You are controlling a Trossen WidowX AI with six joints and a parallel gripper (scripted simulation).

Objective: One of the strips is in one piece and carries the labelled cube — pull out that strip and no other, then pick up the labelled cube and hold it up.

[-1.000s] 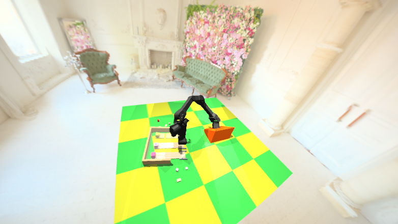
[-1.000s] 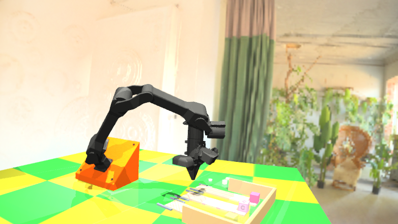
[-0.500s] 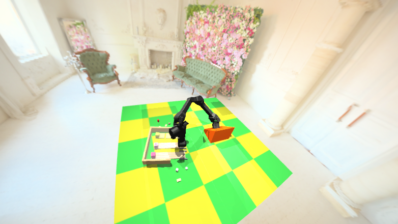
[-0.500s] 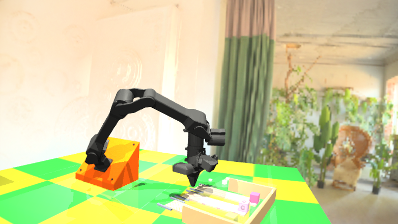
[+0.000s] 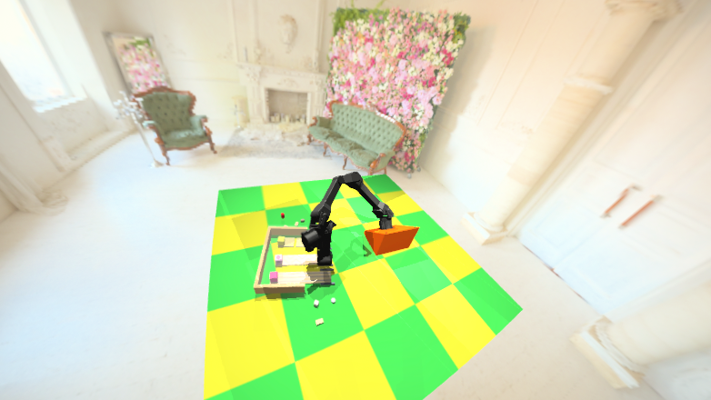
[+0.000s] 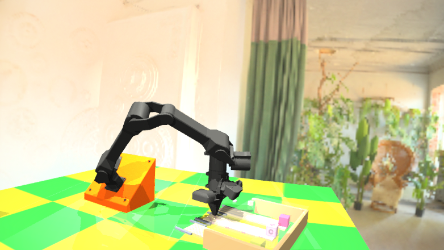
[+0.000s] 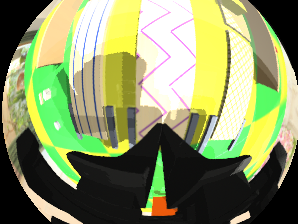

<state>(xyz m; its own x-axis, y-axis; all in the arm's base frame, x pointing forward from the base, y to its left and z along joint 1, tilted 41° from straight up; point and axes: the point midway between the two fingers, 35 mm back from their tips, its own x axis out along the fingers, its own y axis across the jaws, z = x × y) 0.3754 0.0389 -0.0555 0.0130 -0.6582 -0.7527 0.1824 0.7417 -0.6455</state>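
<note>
Right now the strip is 9 cm ahead of my gripper tip, 2 cm to the right of it and 1 cm below it. Round my gripper tip: red bit (15 cm ahead, 33 cm to the right, 1 cm below); then labelled cube (19 cm ahead, 3 cm to the right).
</note>
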